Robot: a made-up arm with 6 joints.
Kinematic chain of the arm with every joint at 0, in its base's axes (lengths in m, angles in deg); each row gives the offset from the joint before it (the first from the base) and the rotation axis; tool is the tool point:
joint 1: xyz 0 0 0.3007 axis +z
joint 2: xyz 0 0 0 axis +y
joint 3: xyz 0 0 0.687 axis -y
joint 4: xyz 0 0 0 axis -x
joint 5: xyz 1.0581 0 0 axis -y
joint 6: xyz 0 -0.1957 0 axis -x
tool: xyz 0 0 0
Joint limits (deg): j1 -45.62..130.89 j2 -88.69..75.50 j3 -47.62..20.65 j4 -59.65..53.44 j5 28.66..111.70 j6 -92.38..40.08
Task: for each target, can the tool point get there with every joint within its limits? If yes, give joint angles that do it. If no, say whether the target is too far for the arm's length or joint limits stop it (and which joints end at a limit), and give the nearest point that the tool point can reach.
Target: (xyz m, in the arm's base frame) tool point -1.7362 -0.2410 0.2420
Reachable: no: joint limits stop it (at a limit: joint 2, joint 3, joint 4) | nearest point -1.1800 -0.1638 1.2627 | short by 1.165 m
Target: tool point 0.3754 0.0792 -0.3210
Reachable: yes | joints 32.86 51.16 -40.86 -45.51 82.57 4.87
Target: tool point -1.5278 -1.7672 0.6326
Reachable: no: too far | nearest point -0.7791 -0.9012 1.2627 | short by 1.307 m
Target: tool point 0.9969 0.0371 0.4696
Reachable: yes | joints 13.04 4.54 -21.82 -15.27 75.83 -9.82
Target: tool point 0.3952 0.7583 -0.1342
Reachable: yes | joints 73.76 37.82 -34.54 31.21 104.90 17.42
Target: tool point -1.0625 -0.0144 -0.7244
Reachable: no: joint limits stop it (at a limit: joint 1, joint 2, joint 4) | nearest point -0.3721 0.5807 -0.5986 | short by 0.920 m
